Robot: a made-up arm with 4 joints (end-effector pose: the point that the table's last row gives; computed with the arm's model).
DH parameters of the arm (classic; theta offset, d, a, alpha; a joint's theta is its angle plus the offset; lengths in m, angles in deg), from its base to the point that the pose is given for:
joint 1: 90 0.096 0.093 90
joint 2: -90 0.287 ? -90
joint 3: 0 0.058 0.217 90
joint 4: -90 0.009 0.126 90
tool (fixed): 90 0.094 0 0
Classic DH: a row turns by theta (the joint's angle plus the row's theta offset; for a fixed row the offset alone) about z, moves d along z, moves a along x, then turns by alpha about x.
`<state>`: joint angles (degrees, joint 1 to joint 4).
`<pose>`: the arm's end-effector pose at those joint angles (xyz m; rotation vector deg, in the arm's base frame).
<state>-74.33 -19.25 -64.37 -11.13</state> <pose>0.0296 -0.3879 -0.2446 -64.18 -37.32 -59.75</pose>
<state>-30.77 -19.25 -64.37 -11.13</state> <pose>0.2888 -0.2607 -0.2446 -43.64 -55.78 -22.18</pose>
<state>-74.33 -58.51 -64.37 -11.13</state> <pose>-0.1411 -0.4358 -0.0606 -87.34 -12.43 -32.02</pose>
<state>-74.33 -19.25 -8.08 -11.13</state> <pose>-0.0096 -0.3247 -0.3039 -31.16 12.66 -71.77</pose>
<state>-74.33 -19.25 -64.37 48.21</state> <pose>0.0012 -0.5343 -0.2890 -12.02 -58.42 -31.51</pose>
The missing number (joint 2, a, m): 0.342
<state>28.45 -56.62 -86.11 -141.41</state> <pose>0.4762 0.1685 -0.2748 -103.48 -119.73 -85.26</pose>
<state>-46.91 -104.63 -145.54 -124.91</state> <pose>0.1449 -0.3770 -0.0543 100.49 122.26 16.97</pose>
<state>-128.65 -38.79 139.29 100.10</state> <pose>-0.0019 -0.0586 0.0439 -48.40 2.23 84.22</pose>
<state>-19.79 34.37 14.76 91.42</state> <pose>0.3474 0.3519 -0.4823 126.83 -5.78 -19.70</pose>
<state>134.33 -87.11 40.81 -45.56</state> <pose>0.0364 0.3904 0.0393 -98.33 -103.15 46.36</pose>
